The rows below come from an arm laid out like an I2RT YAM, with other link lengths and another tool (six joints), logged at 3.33 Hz.
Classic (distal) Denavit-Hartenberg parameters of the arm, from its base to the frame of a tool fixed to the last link. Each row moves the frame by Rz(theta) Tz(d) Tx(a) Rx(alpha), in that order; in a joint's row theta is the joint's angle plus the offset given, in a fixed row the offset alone. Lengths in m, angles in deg.
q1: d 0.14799, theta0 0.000, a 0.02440, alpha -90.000
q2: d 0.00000, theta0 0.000, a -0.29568, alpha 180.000
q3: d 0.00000, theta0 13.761, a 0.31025, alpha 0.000
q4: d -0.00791, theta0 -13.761, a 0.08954, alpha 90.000
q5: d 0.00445, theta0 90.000, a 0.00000, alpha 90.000
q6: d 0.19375, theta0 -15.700, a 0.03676, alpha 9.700
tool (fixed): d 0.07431, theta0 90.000, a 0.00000, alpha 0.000
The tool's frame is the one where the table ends.
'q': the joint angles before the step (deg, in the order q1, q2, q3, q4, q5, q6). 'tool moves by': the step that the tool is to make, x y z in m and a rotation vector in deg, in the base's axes. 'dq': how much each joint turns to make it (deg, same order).
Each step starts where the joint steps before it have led.
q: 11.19, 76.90, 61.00, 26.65, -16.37, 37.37
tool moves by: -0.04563, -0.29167, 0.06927, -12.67, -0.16, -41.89
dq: -19.09, -8.61, 7.10, -17.67, 20.57, -16.18
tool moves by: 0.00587, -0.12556, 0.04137, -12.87, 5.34, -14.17
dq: -11.96, 10.71, 15.20, -5.53, 0.27, -13.96
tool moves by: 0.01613, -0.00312, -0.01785, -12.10, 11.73, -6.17
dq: 2.81, 3.62, 3.90, -5.30, 7.58, -16.10
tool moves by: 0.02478, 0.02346, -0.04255, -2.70, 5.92, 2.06
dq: 2.72, 1.23, -2.82, -0.01, 0.60, -4.31
